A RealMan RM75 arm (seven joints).
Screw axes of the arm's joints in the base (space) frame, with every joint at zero. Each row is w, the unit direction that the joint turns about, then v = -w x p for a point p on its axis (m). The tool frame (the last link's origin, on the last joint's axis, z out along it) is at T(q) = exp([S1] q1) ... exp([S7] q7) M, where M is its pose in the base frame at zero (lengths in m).
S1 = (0, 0, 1, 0.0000, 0.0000, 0.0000)
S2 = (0, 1, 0, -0.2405, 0.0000, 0.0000)
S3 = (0, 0, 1, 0.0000, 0.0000, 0.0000)
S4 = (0, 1, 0, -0.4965, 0.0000, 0.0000)
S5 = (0, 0, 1, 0.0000, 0.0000, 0.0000)
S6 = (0, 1, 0, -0.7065, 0.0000, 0.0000)
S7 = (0, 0, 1, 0.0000, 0.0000, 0.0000)
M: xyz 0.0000 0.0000 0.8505 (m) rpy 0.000 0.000 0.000 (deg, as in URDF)
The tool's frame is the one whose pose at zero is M.
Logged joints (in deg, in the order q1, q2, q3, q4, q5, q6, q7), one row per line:
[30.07 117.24 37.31 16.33 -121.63 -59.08 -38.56]
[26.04 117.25 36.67 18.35 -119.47 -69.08 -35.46]
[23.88 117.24 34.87 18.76 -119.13 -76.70 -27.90]
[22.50 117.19 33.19 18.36 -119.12 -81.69 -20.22]
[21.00 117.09 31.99 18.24 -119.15 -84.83 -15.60]
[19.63 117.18 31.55 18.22 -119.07 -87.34 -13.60]
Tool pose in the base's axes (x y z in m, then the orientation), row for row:
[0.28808 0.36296 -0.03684 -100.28 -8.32 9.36]
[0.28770 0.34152 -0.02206 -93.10 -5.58 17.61]
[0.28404 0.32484 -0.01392 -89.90 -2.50 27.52]
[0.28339 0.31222 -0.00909 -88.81 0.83 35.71]
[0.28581 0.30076 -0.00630 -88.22 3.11 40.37]
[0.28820 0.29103 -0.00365 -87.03 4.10 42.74]
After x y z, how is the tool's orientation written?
As a rotation vector, in degrees.
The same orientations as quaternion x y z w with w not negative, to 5 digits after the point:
[-0.76600 -0.06355 0.07150 0.63568]
[-0.72269 -0.04331 0.13670 0.67614]
[-0.69936 -0.01945 0.21409 0.68167]
[-0.68797 0.00643 0.27663 0.67092]
[-0.68104 0.02401 0.31165 0.66218]
[-0.67190 0.03165 0.32997 0.66233]

